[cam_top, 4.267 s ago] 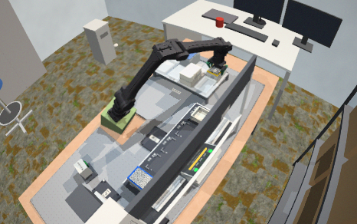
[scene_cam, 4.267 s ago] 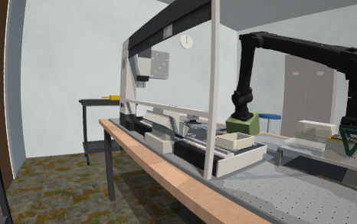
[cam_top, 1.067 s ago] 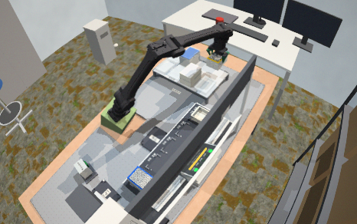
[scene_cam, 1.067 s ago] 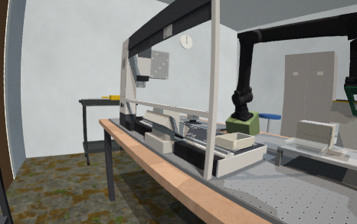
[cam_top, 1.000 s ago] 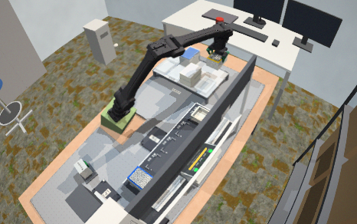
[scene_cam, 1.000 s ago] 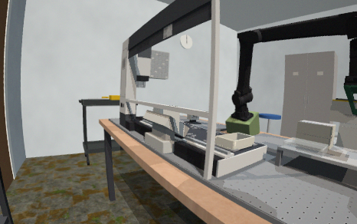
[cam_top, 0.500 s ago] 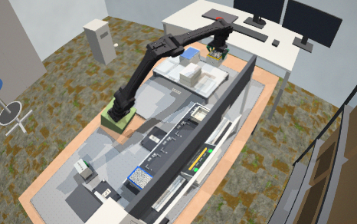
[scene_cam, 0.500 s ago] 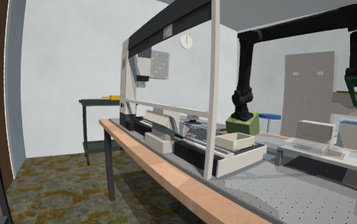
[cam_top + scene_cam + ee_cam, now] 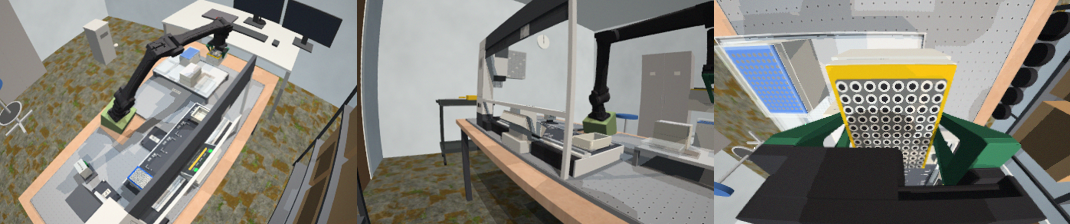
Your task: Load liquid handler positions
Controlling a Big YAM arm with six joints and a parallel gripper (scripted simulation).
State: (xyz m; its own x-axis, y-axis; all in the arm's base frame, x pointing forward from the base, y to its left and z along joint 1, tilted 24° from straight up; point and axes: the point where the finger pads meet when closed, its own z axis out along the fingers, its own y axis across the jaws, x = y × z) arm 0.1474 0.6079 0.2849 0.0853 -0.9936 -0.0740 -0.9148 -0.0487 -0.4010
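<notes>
Right now my hand is 1 cm short of the yellow tip rack, 1 cm to the left of it and 1 cm below it. Round my hand: shelf label 14 cm behind, 24 cm to the right, 23 cm below; then white sealed block 10 cm behind, 14 cm to the right, 11 cm below; then grey shelf 15 cm behind, 8 cm to the right, 18 cm below.
</notes>
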